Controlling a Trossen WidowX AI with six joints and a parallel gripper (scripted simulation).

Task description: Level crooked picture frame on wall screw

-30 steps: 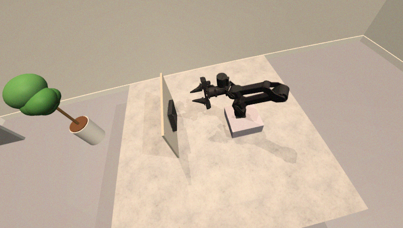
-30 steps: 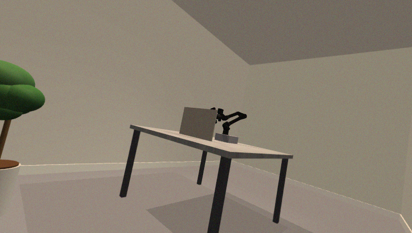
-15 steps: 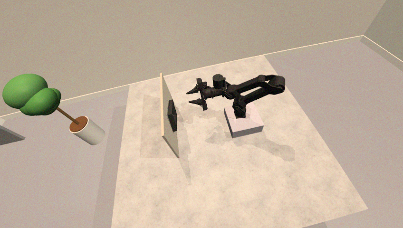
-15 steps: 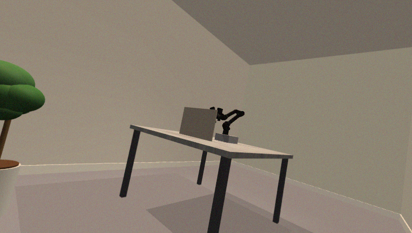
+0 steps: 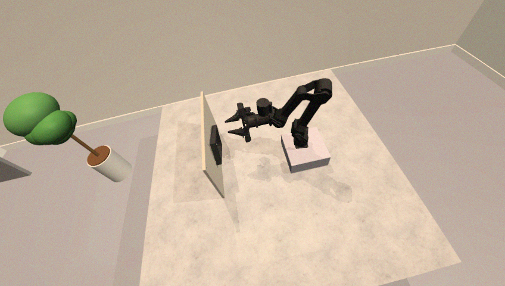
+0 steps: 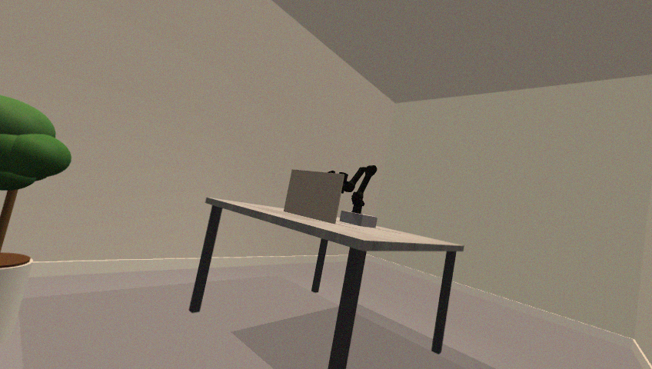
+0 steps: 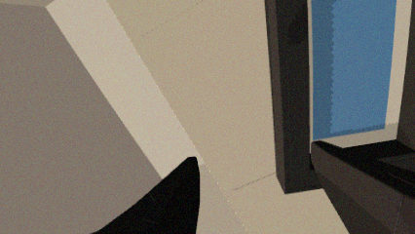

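My gripper tip is now 80 mm short of the picture frame, 30 mm to the right of it and 90 mm above it. Round my gripper tip: wall panel 90 mm ahead, 10 mm to the left, 100 mm below.
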